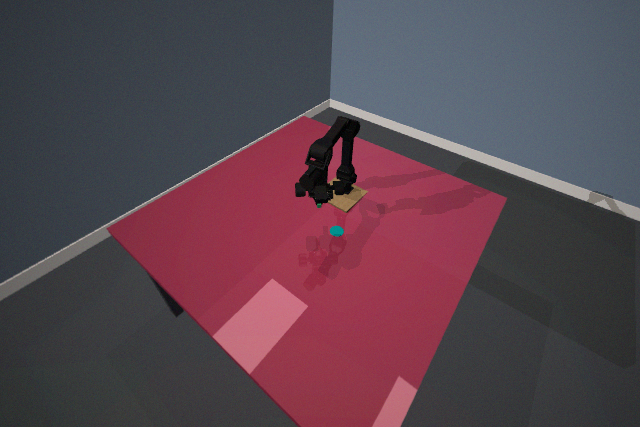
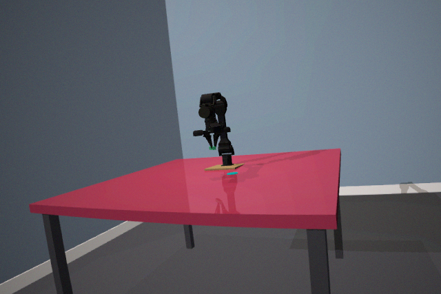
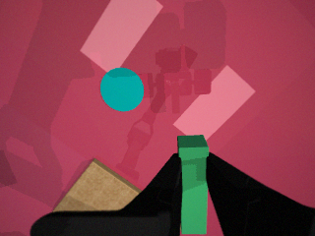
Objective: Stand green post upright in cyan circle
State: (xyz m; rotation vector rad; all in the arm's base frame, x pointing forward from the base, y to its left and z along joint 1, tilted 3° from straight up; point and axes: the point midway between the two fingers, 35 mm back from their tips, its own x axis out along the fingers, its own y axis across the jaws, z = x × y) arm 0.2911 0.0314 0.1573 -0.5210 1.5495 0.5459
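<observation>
Now: gripper tip 30 mm past the cyan circle, 70 mm to the right of it and 140 mm above it. The rest, counted from my gripper tip: green post 20 mm behind, 10 mm to the right.
</observation>
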